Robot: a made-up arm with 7 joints. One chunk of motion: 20 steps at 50 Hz.
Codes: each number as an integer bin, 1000 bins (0 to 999) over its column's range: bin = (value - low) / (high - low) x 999, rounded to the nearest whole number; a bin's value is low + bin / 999 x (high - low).
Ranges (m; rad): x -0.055..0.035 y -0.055..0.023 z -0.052..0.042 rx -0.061..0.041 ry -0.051..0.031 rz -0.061..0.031
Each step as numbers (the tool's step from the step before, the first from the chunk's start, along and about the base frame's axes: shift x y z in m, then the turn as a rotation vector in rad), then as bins.
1 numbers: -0.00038 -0.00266 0.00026 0.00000 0.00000 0.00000
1 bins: 606 670 555 597 621 662
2 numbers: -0.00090 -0.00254 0.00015 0.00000 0.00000 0.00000
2 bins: 601 672 554 597 621 662
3 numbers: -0.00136 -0.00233 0.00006 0.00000 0.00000 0.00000
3 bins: 595 675 553 597 621 662
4 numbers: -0.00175 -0.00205 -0.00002 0.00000 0.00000 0.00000
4 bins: 591 678 552 597 621 662
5 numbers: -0.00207 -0.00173 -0.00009 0.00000 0.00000 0.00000
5 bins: 588 682 552 597 621 662
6 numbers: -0.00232 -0.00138 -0.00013 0.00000 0.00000 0.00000
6 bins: 585 687 551 597 621 662
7 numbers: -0.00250 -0.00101 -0.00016 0.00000 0.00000 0.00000
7 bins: 583 691 551 597 621 662
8 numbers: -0.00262 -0.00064 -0.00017 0.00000 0.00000 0.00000
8 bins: 581 696 551 597 621 662
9 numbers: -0.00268 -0.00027 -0.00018 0.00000 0.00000 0.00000
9 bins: 581 701 551 597 621 662
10 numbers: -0.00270 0.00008 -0.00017 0.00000 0.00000 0.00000
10 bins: 581 705 551 597 621 662
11 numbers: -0.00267 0.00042 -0.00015 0.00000 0.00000 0.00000
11 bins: 581 710 551 597 621 662
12 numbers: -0.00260 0.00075 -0.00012 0.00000 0.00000 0.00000
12 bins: 582 714 551 597 621 662
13 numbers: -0.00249 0.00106 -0.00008 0.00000 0.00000 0.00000
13 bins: 583 718 552 597 621 662
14 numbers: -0.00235 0.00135 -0.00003 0.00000 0.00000 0.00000
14 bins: 584 722 552 597 621 662
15 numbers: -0.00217 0.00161 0.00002 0.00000 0.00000 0.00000
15 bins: 586 725 553 597 621 662
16 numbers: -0.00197 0.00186 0.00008 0.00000 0.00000 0.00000
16 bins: 589 728 553 597 621 662
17 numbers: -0.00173 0.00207 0.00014 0.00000 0.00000 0.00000
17 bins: 591 731 554 597 621 662
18 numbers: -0.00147 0.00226 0.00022 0.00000 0.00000 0.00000
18 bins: 594 733 555 597 621 662
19 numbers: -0.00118 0.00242 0.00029 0.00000 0.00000 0.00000
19 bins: 597 735 556 597 621 662
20 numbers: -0.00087 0.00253 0.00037 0.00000 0.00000 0.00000
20 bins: 601 737 557 597 621 662
